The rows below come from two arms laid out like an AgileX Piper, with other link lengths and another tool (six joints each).
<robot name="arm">
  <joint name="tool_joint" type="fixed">
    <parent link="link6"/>
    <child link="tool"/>
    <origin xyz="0.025 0.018 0.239" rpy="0 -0.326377 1.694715"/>
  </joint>
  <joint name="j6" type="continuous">
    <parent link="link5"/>
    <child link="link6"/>
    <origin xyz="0 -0.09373 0" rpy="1.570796 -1.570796 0"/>
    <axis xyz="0 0 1"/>
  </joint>
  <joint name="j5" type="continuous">
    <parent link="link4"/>
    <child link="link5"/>
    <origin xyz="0 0 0" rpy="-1.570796 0 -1.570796"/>
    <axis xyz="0 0 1"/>
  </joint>
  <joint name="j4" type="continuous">
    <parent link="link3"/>
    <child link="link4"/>
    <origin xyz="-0.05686 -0.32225 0" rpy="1.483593 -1.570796 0"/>
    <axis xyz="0 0 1"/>
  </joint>
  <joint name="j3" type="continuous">
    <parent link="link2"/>
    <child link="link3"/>
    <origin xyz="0.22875 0.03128 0" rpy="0 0 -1.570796"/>
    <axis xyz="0 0 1"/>
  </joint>
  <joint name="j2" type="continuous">
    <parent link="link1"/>
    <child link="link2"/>
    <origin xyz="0 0 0" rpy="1.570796 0 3.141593"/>
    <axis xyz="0 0 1"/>
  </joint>
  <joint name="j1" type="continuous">
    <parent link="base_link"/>
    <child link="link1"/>
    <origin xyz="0 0 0.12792"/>
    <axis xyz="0 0 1"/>
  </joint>
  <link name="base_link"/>
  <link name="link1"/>
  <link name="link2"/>
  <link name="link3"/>
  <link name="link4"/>
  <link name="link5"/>
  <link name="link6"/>
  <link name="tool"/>
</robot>
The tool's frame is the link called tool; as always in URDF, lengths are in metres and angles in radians. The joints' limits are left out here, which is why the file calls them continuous.
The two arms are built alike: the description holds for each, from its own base.
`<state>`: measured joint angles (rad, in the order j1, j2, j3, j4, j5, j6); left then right.
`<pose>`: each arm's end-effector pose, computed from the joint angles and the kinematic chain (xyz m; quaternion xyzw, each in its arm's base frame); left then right.
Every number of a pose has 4 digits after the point. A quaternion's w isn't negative.
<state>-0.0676 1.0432 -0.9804 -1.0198 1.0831 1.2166 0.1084 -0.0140 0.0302 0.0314 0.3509 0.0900</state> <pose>0.4052 -0.2709 0.2427 0.7813 -0.4957 0.3377 0.1724 0.4140 0.0715 0.1359 -0.8827 0.0322 -0.4542 0.1163</pose>
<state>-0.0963 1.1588 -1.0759 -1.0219 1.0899 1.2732 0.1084 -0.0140 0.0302 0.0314 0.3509 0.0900</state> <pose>0.4177 -0.2868 0.2424 0.7644 -0.5247 0.3348 0.1683 0.4140 0.0715 0.1359 -0.8827 0.0322 -0.4542 0.1163</pose>
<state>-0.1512 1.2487 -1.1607 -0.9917 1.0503 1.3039 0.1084 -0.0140 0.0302 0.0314 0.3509 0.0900</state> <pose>0.4328 -0.3041 0.2419 0.7505 -0.5484 0.3380 0.1474 0.4140 0.0715 0.1359 -0.8827 0.0322 -0.4542 0.1163</pose>
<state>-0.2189 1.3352 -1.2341 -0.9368 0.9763 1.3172 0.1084 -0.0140 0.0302 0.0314 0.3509 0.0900</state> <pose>0.4524 -0.3216 0.2340 0.7419 -0.5660 0.3403 0.1158 0.4140 0.0715 0.1359 -0.8827 0.0322 -0.4542 0.1163</pose>
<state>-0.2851 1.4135 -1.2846 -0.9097 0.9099 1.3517 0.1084 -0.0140 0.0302 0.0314 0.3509 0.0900</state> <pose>0.4640 -0.3455 0.2234 0.7271 -0.5864 0.3444 0.0941 0.4140 0.0715 0.1359 -0.8827 0.0322 -0.4542 0.1163</pose>
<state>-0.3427 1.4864 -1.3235 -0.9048 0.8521 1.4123 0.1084 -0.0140 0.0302 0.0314 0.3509 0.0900</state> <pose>0.4709 -0.3710 0.2119 0.7066 -0.6094 0.3515 0.0757 0.4140 0.0715 0.1359 -0.8827 0.0322 -0.4542 0.1163</pose>
